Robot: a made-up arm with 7 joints.
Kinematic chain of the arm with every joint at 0, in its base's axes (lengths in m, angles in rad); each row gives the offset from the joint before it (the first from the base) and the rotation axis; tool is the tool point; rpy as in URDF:
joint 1: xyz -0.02 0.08 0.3 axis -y
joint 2: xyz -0.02 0 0.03 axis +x
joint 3: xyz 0 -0.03 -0.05 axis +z
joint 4: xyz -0.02 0 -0.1 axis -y
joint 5: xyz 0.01 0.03 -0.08 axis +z
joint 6: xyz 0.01 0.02 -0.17 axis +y
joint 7: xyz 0 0.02 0.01 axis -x
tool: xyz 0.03 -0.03 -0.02 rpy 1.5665 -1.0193 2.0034
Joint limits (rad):
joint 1: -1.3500..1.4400
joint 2: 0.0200..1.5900
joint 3: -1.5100..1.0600
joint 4: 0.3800..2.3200
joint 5: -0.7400..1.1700
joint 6: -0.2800..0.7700
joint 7: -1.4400..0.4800
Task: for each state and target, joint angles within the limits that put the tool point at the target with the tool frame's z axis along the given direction. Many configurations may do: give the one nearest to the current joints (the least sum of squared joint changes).
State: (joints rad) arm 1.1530 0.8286 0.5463 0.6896 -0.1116 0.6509 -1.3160
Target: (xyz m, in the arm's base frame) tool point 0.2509 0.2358 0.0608 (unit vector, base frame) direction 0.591 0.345 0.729
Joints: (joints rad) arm 0.6424 0.2190 0.1540 0.3800 0.1359 0.6351 -1.2924
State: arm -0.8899 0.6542 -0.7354 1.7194 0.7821 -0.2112 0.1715
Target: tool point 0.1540 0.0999 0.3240 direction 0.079 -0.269 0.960
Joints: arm -0.2227 1.1803 0.0690 2.0063 0.5195 0.0467 0.3547
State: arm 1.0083 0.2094 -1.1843 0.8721 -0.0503 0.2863 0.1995
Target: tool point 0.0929 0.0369 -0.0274 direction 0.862 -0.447 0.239
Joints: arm 0.0444 0.3479 -1.1118 0.6516 0.2593 0.0854 0.1922
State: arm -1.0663 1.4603 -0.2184 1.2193 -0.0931 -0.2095 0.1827
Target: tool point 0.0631 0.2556 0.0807 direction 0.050 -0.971 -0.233
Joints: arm -1.0976 1.5900 -0.2324 1.2907 -0.4022 0.0717 -0.2606
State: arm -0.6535 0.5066 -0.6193 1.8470 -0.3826 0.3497 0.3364
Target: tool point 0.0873 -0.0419 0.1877 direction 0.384 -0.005 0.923
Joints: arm -0.6095 0.3355 -0.6705 1.9152 -0.3084 -0.1006 0.1520
